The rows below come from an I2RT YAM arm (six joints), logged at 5 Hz.
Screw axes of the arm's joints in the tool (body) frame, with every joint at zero. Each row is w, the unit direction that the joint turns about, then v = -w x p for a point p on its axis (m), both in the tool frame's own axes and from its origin. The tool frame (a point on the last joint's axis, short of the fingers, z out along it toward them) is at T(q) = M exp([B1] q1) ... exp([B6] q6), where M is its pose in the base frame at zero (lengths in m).
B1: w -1 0 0 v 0.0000 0.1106 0.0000
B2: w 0 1 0 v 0.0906 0.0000 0.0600
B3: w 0 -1 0 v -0.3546 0.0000 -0.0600
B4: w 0 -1 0 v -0.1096 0.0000 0.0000
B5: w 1 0 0 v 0.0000 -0.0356 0.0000
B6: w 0 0 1 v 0.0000 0.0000 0.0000
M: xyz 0.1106 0.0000 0.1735 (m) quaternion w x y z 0.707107 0 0.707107 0
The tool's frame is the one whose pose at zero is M.
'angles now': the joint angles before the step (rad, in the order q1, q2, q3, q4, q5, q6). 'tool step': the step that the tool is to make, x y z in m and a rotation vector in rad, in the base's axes. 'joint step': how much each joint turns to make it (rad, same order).
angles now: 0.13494 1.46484 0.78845 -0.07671 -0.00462 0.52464
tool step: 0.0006 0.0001 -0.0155 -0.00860 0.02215 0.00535
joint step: 0.00006 0.03693 -0.02760 0.04139 0.00002 -0.00766
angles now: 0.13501 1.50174 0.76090 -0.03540 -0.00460 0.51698
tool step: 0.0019 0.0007 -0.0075 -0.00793 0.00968 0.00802
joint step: 0.00144 0.02584 -0.00631 0.02144 -0.00006 -0.00928
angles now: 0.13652 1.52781 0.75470 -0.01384 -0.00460 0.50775
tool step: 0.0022 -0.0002 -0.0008 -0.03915 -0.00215 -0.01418
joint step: 0.00301 0.01064 0.00747 0.00015 0.03983 -0.01535
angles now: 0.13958 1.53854 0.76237 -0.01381 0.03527 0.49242
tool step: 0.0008 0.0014 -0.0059 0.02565 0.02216 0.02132
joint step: 0.00007 0.01976 -0.00155 0.00284 -0.03524 0.00463
